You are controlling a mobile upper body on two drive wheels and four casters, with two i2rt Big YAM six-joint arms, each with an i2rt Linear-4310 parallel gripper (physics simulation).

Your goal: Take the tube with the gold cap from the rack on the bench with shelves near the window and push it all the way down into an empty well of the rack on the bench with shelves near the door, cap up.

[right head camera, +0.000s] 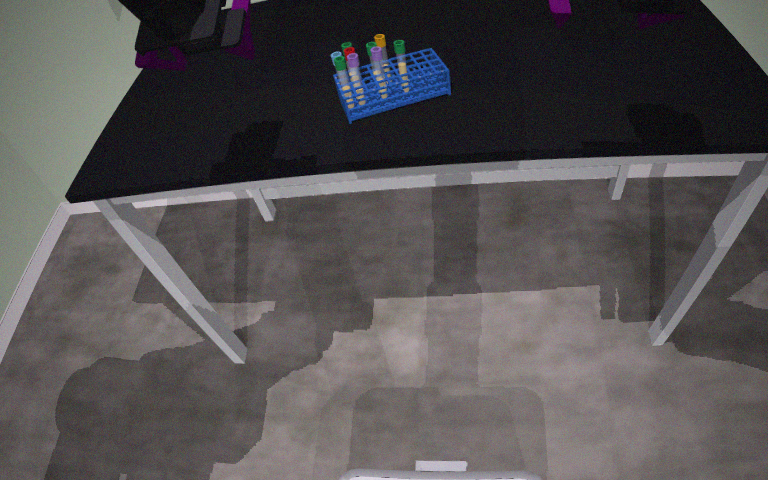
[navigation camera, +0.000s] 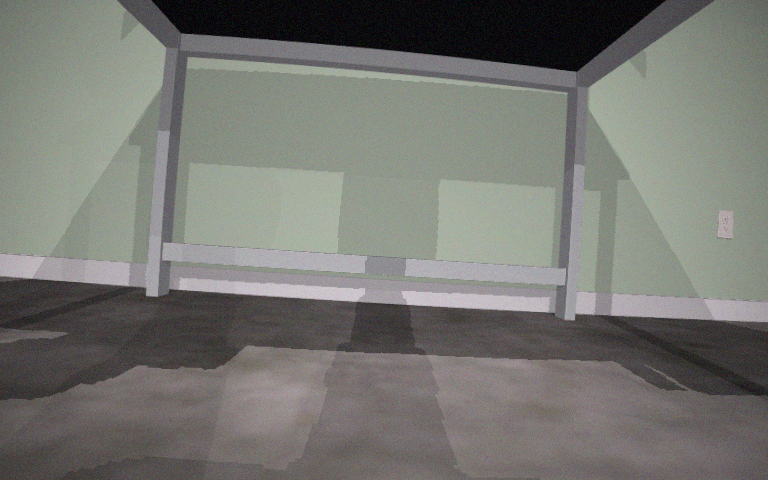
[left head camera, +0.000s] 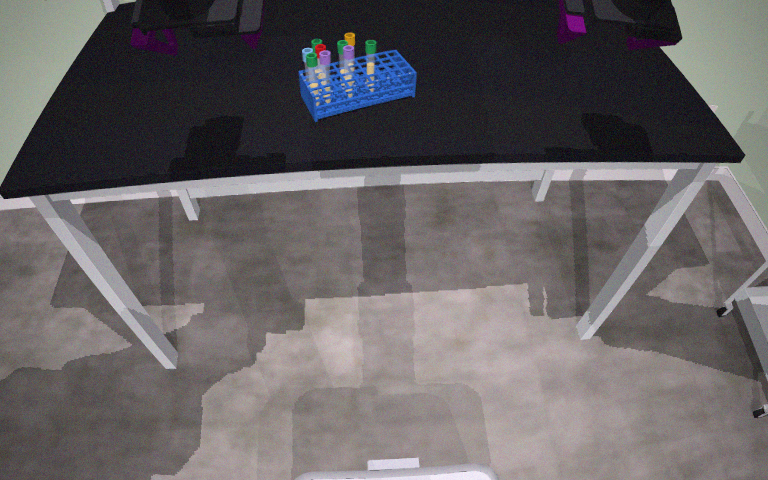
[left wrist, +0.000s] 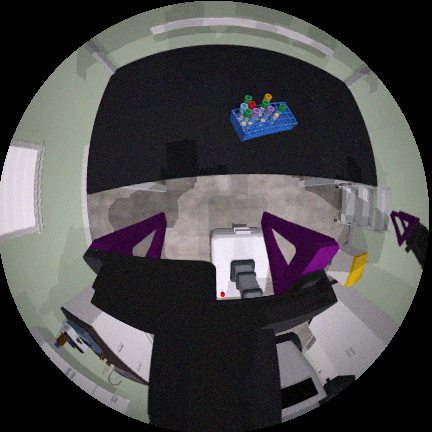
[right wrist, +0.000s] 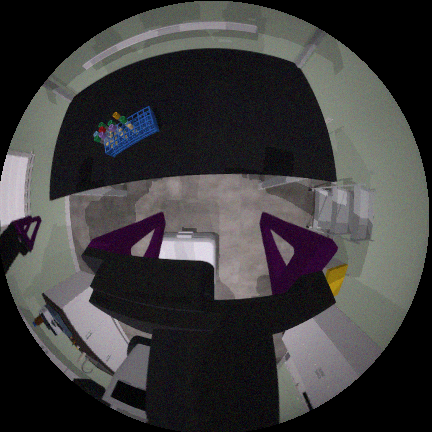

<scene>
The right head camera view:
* my left gripper: 218,60
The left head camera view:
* my right gripper: 594,42
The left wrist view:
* my left gripper: 213,217
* white bin with yellow lid: 346,266
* wheeled wire cart: 357,204
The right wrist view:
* my right gripper: 212,217
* wheeled wire cart: 342,211
</scene>
